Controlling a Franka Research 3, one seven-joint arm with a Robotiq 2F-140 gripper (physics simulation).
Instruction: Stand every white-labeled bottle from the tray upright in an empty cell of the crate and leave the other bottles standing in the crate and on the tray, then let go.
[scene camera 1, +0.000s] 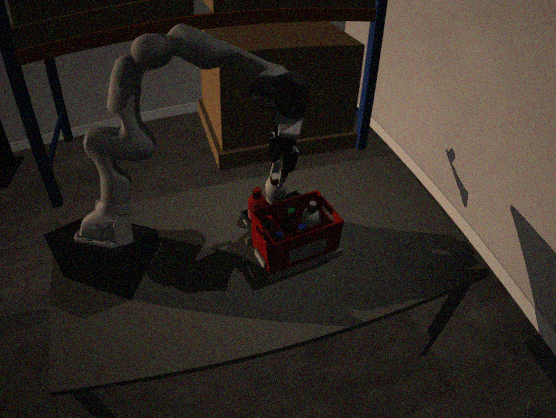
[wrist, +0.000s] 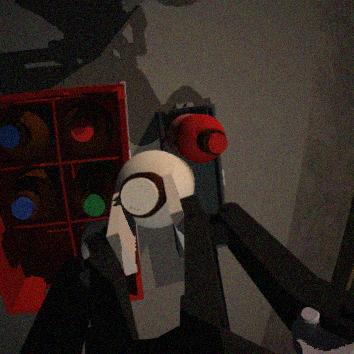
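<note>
My gripper (scene camera 1: 276, 177) (wrist: 148, 199) is shut on a white-capped, white-labeled bottle (scene camera 1: 272, 191) (wrist: 156, 162). It holds it nearly upright between the red crate (scene camera 1: 278, 254) (wrist: 124, 115) and the dark tray (wrist: 207, 182), close to the crate's rim; its base is hidden. In the crate stand two blue-capped bottles (scene camera 1: 278, 234) (wrist: 23, 208), a red-capped one (wrist: 82, 131), a green-capped one (scene camera 1: 291, 212) (wrist: 94, 205) and a white one (scene camera 1: 311, 216), mostly behind a finger in the wrist view. The cell beside the white one looks dark and empty. A red bottle (scene camera 1: 256, 203) (wrist: 192, 137) stands on the tray.
The robot's base stands to the left of the crate in the scene view. A large cardboard box (scene camera 1: 290, 95) and a shelf rack with a blue post (scene camera 1: 369, 90) are behind. A pale wall (scene camera 1: 475, 100) rises at the right.
</note>
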